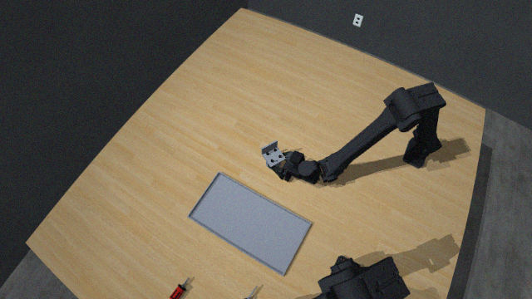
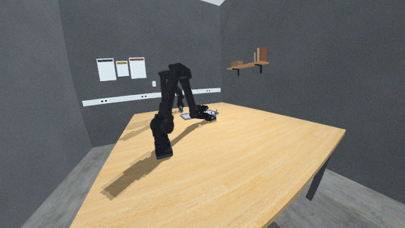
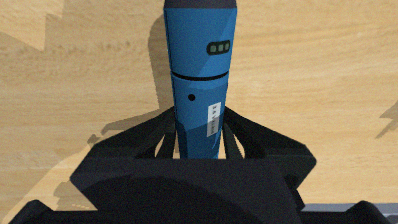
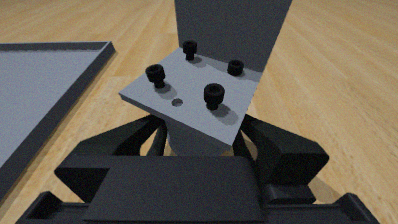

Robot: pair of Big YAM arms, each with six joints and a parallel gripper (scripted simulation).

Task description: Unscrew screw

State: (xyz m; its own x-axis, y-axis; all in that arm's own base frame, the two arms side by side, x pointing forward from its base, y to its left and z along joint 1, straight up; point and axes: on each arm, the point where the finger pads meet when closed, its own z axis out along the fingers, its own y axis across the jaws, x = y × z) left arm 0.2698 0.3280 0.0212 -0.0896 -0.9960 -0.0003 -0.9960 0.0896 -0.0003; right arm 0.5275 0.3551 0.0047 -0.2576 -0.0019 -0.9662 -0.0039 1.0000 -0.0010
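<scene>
My right gripper is now 1 cm below the joint module. Also, from my right hand: grey bracket 5 cm above; grey tray 8 cm behind, 25 cm to the left, 2 cm below.
</scene>
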